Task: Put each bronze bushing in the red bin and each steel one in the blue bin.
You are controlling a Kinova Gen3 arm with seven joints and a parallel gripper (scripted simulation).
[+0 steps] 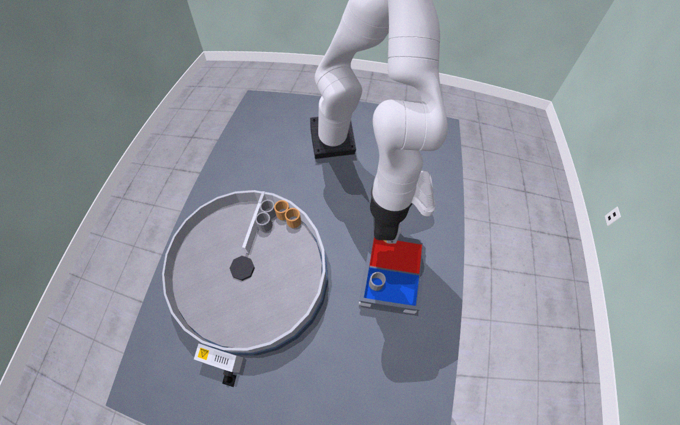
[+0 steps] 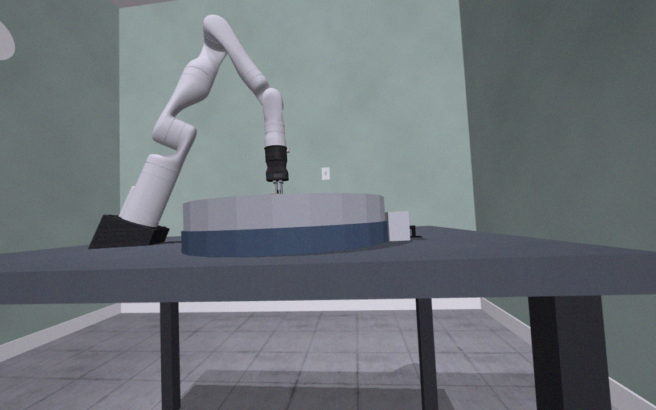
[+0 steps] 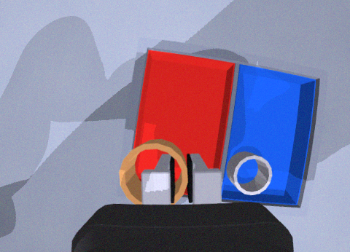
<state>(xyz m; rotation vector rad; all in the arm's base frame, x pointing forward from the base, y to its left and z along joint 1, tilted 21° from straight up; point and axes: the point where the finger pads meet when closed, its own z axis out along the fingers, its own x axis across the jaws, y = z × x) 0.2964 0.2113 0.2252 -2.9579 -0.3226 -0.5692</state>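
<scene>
Right now the grey tray is 4 cm ahead of my hand, 3 cm to the left of it and 12 cm below it. From my hand the other things lie so: turntable: 15 cm ahead, 33 cm to the right, 9 cm below.
</scene>
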